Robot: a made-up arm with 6 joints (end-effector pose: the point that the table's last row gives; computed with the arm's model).
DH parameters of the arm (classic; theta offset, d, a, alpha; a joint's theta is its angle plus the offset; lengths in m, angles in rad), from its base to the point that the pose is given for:
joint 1: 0.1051 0 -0.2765 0
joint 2: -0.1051 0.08 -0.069 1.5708
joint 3: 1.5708 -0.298 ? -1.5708
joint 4: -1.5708 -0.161 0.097 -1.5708
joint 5: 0 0.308 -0.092 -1.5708
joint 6: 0 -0.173 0.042 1.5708
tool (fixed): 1.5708 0.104 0 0
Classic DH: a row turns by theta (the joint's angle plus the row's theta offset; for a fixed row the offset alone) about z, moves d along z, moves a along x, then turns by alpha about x.
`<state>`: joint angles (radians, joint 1 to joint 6).
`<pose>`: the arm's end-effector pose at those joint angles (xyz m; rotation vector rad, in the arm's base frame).
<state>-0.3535 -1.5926 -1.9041 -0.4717 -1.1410 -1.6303</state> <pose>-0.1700 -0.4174 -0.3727 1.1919 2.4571 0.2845</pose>
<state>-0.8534 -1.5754 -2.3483 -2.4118 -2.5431 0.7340</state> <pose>0.0576 0.3415 -0.1148 -0.2017 -1.1979 -0.9606</pose>
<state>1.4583 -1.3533 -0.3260 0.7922 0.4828 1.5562</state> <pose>0.0823 0.0904 0.6034 0.7425 0.8063 0.1624</pose>
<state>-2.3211 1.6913 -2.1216 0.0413 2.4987 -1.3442</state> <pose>0.4382 -0.0196 -0.4064 1.1133 -0.5200 0.7087</pose>
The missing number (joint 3, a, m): 0.235
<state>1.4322 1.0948 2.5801 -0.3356 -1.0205 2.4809</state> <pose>0.1495 -0.7679 -0.2365 -0.8089 -0.7698 0.2641</pose>
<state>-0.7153 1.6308 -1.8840 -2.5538 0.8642 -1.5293</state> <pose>-0.4659 0.1538 0.2101 -0.1840 0.8807 -0.1740</pose>
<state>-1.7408 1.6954 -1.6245 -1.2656 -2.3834 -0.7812</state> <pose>0.2084 0.1498 -0.3145 0.7075 -2.1181 1.0149</pose>
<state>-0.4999 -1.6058 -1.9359 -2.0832 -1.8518 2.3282</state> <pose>-0.1834 0.0497 -0.2213 1.0540 -0.3359 0.6748</pose>
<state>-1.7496 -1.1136 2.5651 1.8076 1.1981 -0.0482</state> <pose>0.5258 -0.3663 -0.2042 1.0430 -1.1838 1.5476</pose>
